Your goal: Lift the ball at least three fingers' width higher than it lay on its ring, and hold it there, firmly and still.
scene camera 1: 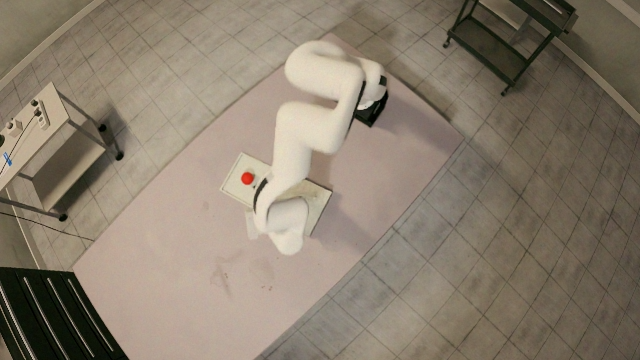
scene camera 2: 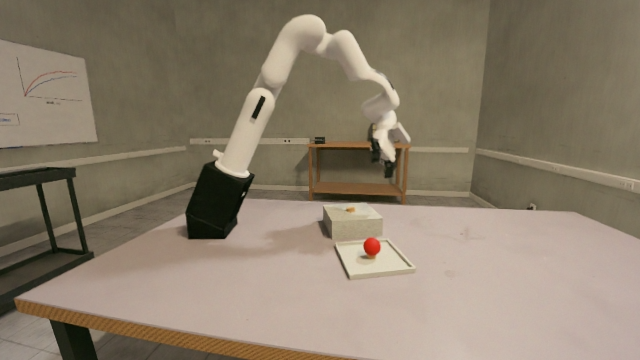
Labels:
white tray: scene camera 1; scene camera 2
same spot on white tray: point(scene camera 1: 233, 185) = point(scene camera 2: 393, 264)

